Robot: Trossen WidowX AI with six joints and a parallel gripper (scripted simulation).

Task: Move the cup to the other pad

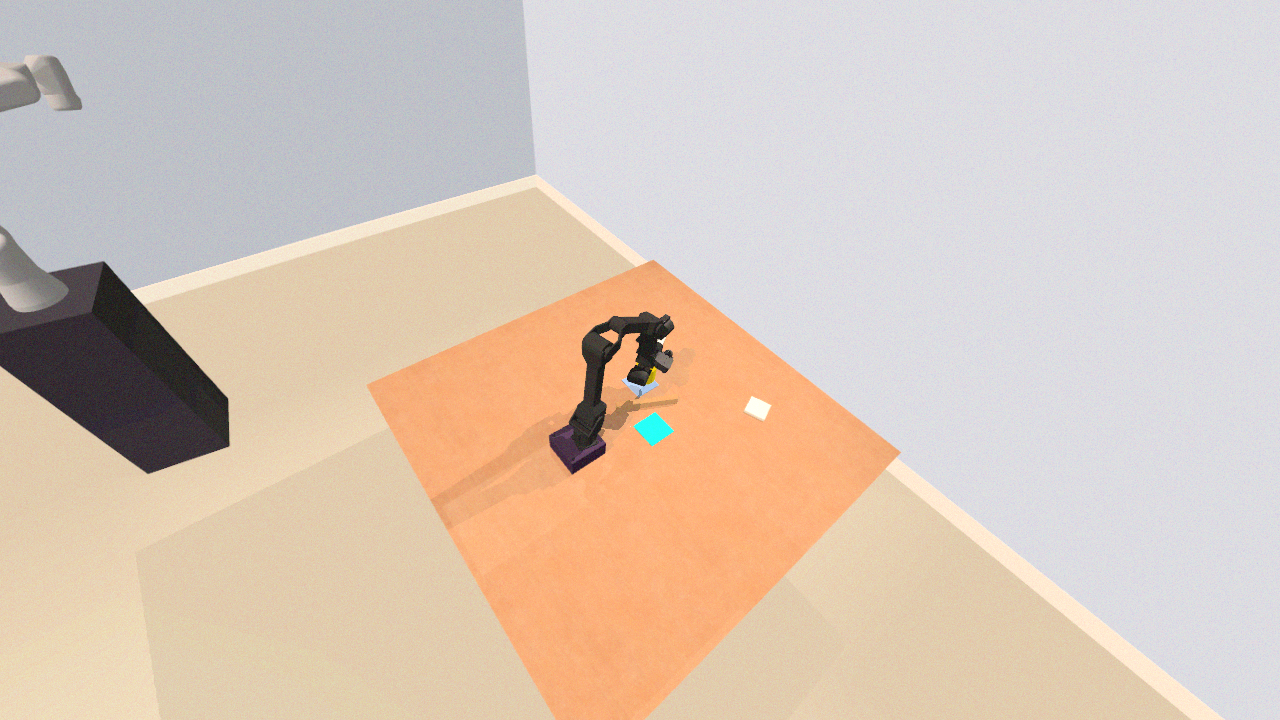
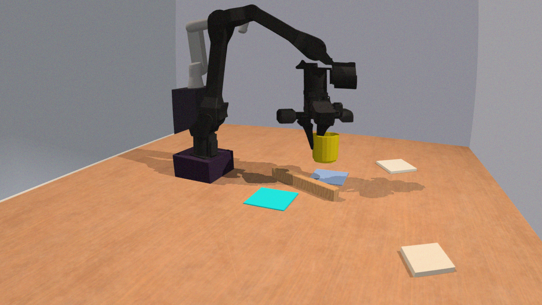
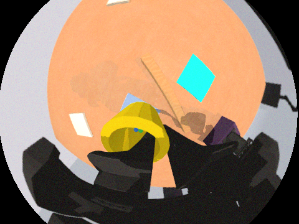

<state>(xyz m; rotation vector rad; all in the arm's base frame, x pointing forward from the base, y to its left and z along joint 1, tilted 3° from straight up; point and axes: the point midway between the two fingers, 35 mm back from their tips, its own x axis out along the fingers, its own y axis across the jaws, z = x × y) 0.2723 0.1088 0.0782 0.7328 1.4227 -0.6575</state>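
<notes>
Right now my gripper tip is 40 mm past the cyan pad, 150 mm to the left of it and 100 mm above it. Round my gripper tip: yellow cup (20 mm ahead, 20 mm to the left); then pale blue pad (20 mm ahead, 50 mm to the left, 100 mm below); then wooden bar (10 mm behind, 50 mm to the right, 80 mm below).
</notes>
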